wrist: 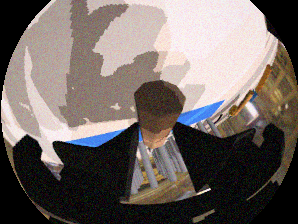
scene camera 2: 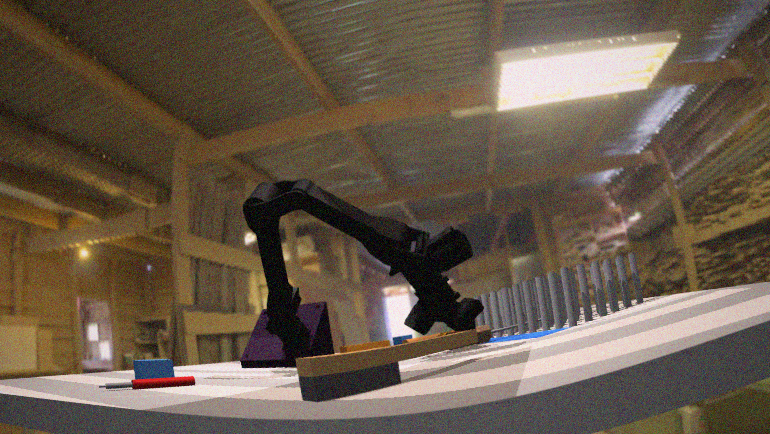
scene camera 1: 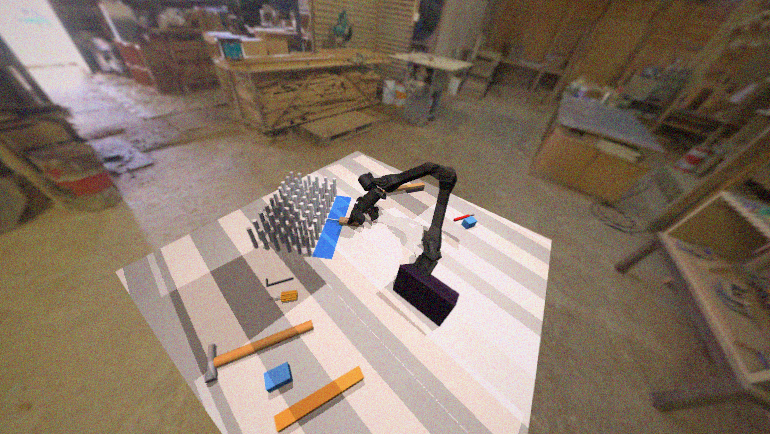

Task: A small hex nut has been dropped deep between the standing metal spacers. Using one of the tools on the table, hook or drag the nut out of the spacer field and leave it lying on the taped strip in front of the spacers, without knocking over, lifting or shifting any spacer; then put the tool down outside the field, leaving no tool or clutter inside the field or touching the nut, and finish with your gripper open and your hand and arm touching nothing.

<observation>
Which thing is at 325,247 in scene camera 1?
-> A blue taped strip.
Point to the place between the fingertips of the gripper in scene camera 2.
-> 469,336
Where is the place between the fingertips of the gripper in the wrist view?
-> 155,125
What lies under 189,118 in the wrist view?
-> A blue taped strip.
</observation>
